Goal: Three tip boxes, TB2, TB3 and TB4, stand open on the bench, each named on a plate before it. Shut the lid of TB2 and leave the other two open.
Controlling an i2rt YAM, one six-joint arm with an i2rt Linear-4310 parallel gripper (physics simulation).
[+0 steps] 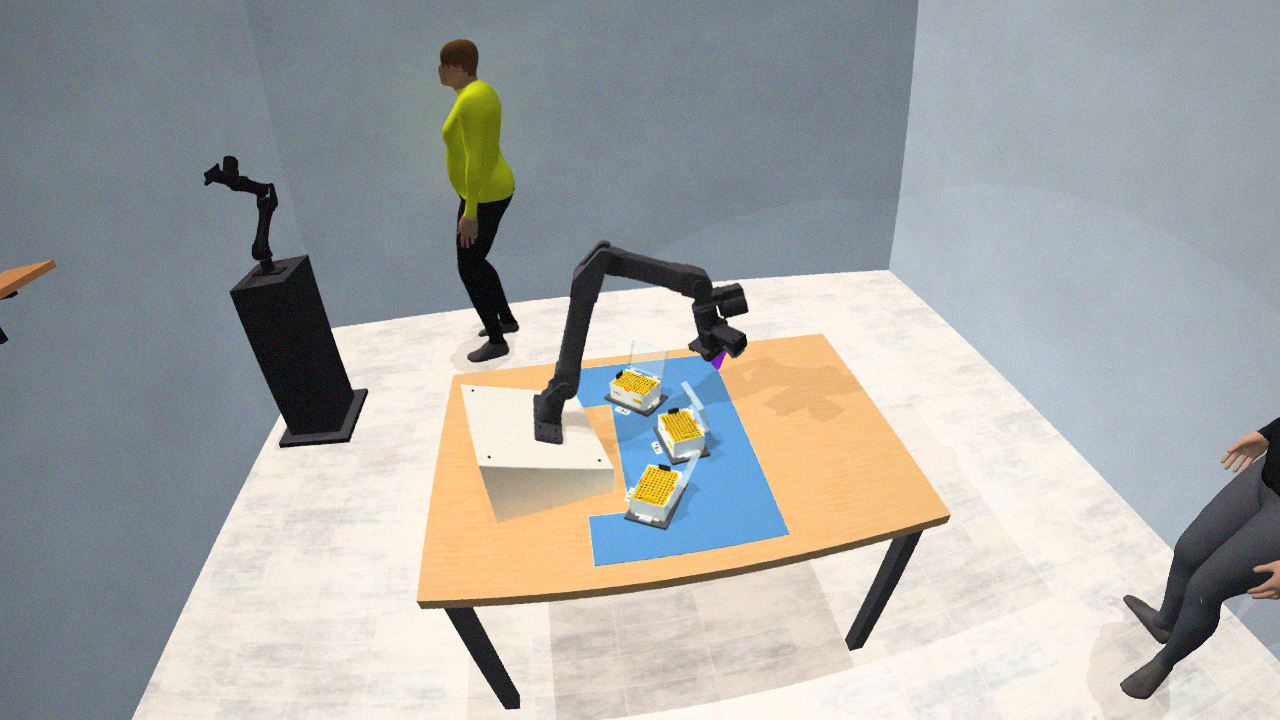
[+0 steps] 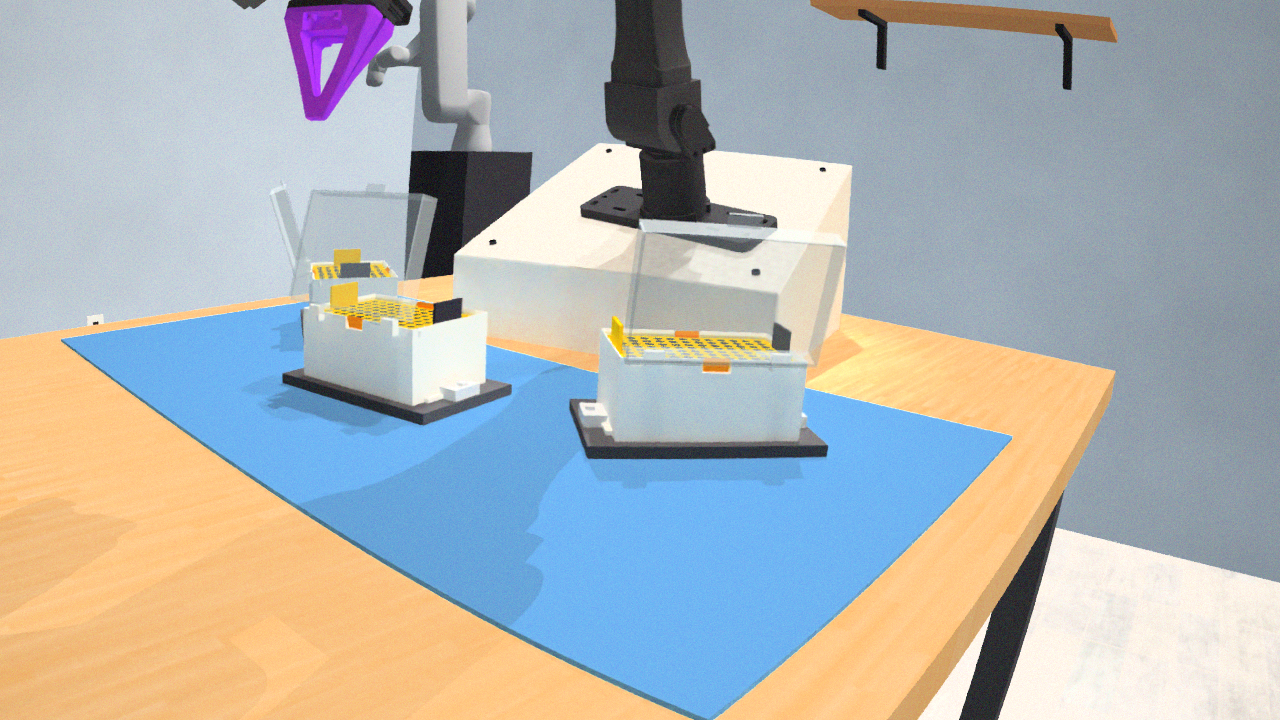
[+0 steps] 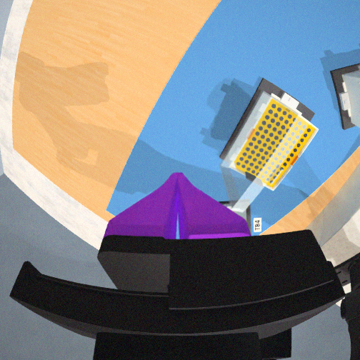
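Seen in the pictures: gripper, fingertip midpoint: (image 1: 717,368) (image 2: 315,119); arm's base, link origin: (image 1: 547,419) (image 2: 676,220).
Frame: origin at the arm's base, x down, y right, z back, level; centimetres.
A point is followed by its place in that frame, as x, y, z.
My gripper (image 1: 720,360) {-8.5, -2.0, -44.2} (image 2: 315,116) {-8.5, -2.0, -44.2} (image 3: 177,180) has purple fingers, is shut and empty, and hangs high near the mat's far edge, apart from the boxes. Three white boxes with yellow tip racks stand open. The far box (image 1: 635,391) (image 2: 358,286) {3.1, -1.1, -39.2} lies by the TB4 plate (image 3: 257,225); its clear lid (image 1: 648,360) (image 2: 282,223) stands up. The middle box (image 1: 682,433) (image 2: 407,358) {7.7, -4.7, -37.4} (image 3: 270,145) has its lid (image 1: 694,405) {4.1, -3.9, -38.9} (image 2: 358,219) {-1.4, 0.5, -38.3} upright. The near box (image 1: 656,492) (image 2: 702,402) {8.4, -22.4, -28.4} (image 3: 354,107) has its lid (image 1: 689,474) (image 2: 733,286) raised. Their plates cannot be read.
The boxes stand on a blue mat (image 1: 716,528) {11.8, 32.9, -36.4} (image 2: 626,555) {11.8, -28.4, -43.4} (image 3: 200,75) on a wooden table (image 1: 850,438) {12.0, 10.4, -81.1} (image 2: 134,555) {12.1, -13.4, -62.8} (image 3: 150,40). The arm's white base block (image 1: 528,447) {-2.8, 13.1, 4.3} (image 2: 537,286) {6.5, 6.3, -12.9} is beside them. A person in yellow (image 1: 478,143) stands behind the table; another person (image 1: 1217,537) is at the right.
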